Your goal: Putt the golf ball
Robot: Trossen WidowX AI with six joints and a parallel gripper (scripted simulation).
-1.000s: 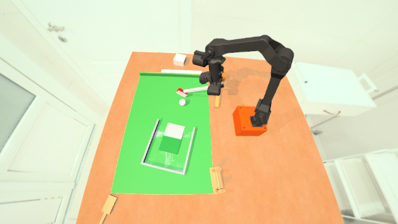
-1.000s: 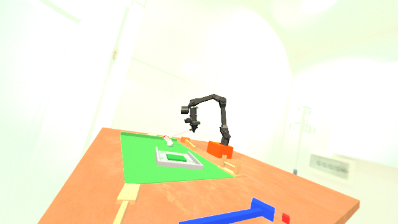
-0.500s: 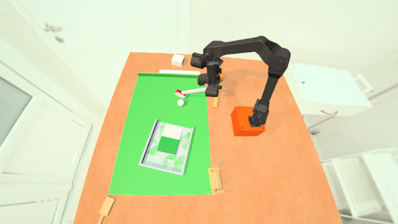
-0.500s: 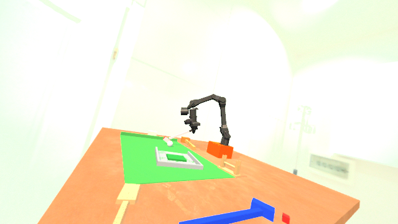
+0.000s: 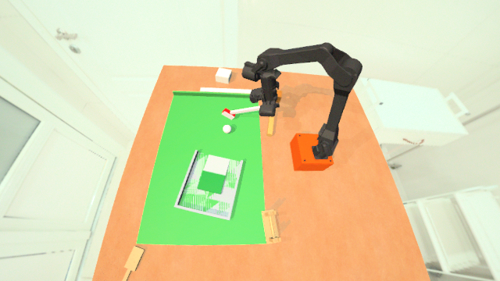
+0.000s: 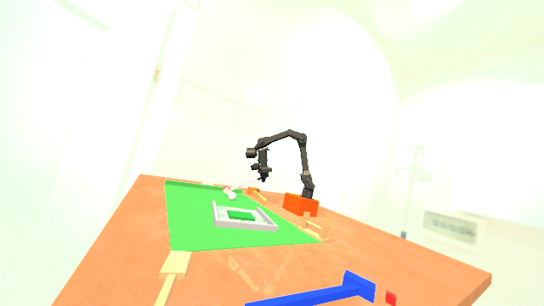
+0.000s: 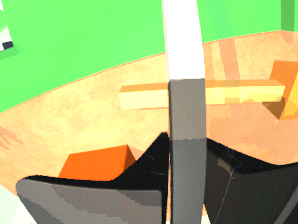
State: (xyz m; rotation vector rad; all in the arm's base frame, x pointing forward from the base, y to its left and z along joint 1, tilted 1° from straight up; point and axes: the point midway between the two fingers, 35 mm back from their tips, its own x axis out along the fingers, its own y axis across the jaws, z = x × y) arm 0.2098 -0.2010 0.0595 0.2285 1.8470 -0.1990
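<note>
My gripper tip is now 100 mm short of the red putter, 20 mm to the left of it and 30 mm above it. Round my gripper tip: white block 230 mm ahead, 360 mm to the right, 100 mm below; then white golf ball 200 mm ahead, 30 mm to the left, 100 mm below; then wooden rack 30 mm ahead, 470 mm to the left, 90 mm below.
</note>
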